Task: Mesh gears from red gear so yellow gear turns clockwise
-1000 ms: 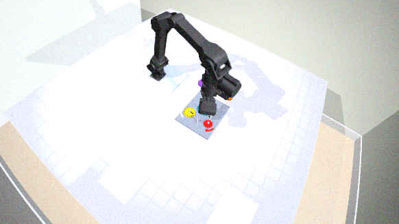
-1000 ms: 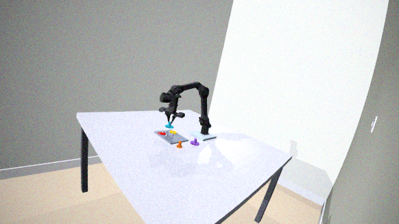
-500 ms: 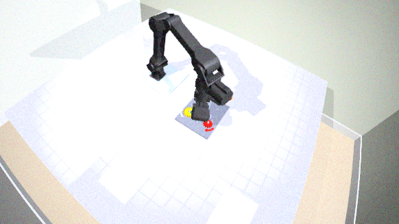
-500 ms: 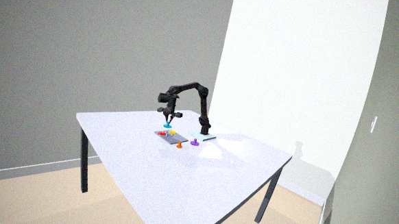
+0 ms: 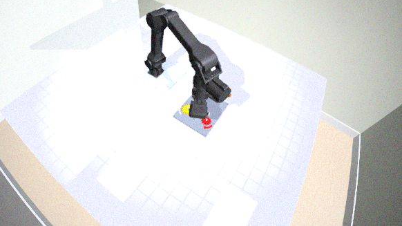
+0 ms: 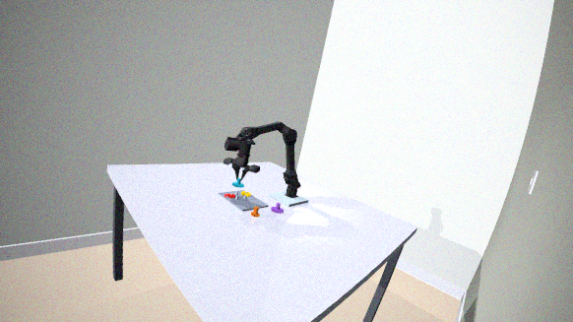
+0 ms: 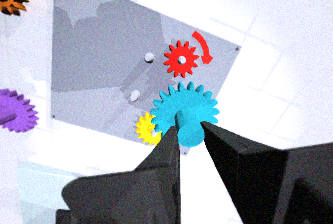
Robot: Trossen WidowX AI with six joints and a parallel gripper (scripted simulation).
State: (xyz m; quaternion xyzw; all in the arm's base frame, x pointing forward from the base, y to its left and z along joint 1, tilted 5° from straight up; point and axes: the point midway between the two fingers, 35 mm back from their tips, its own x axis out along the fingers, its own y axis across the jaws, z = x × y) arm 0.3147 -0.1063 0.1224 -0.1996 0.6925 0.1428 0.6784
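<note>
The red gear lies 5 cm ahead of my gripper tip, 2 cm to the left of it and 7 cm below it. From my gripper tip the other things lie so: yellow gear 5 cm behind, 2 cm to the left, 7 cm below; then red arrow 7 cm ahead, 8 cm below; then cyan gear 1 cm below.
</note>
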